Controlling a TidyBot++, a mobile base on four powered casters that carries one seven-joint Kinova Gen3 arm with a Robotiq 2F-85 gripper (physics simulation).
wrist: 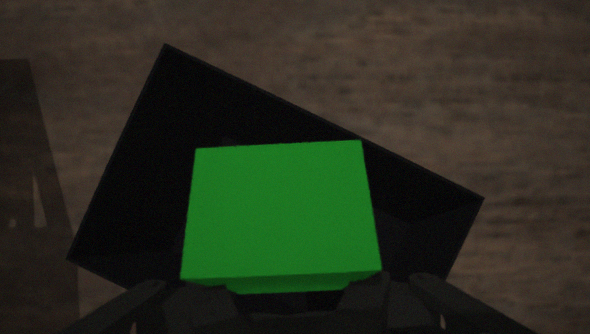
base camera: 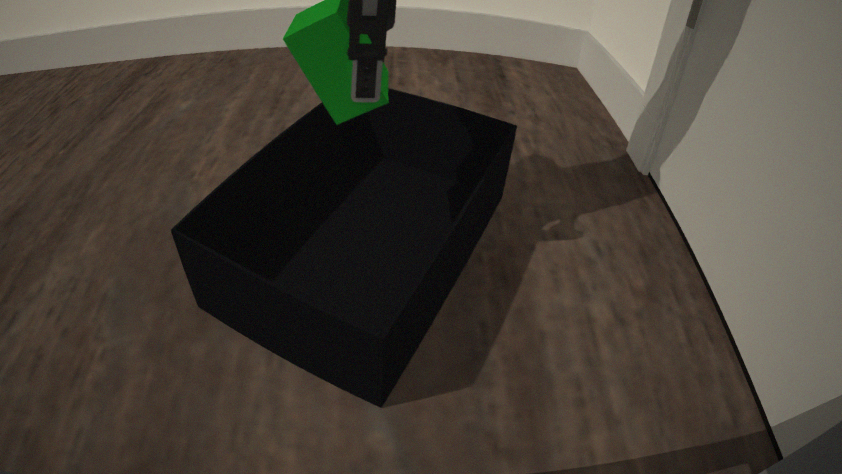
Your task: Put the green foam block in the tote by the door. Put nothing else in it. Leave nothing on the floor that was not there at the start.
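Frame: origin at the arm's base, x ahead, y left, z up, level; millimetres.
Seen in the pictures: gripper, fingertip midpoint: (base camera: 367, 83).
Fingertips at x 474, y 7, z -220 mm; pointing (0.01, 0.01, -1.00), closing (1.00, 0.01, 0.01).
Offsets run from my fingertips to a thing's top centre. "spot": to the spot under its first point. Level surfaces: height alone.
The green foam block {dx -1, dy +24, dz +78 mm} (base camera: 324, 58) (wrist: 280, 210) is held tilted in the base view, its lower corner overlapping the tote's far-left rim. My gripper (base camera: 366, 82) (wrist: 289, 265) is shut on the block. The black open-topped tote {dx -11, dy +2, dz -77 mm} (base camera: 282, 317) (wrist: 122, 150) stands on the floor. In the wrist view the block lies over the middle of the tote and hides part of its inside and of its long rim. The part of the tote's floor that shows in the base view is bare. The top of the block is cut off in the base view.
A pale door (base camera: 771, 247) stands to the right of the tote in the base view, with its frame {spot: dx +172, dy -388, dz -33 mm} (base camera: 665, 88) behind. A pale baseboard (base camera: 176, 32) runs along the far wall. Brown wood floor {dz -177 mm} (base camera: 88, 353) (wrist: 475, 75) surrounds the tote, with shadows on it.
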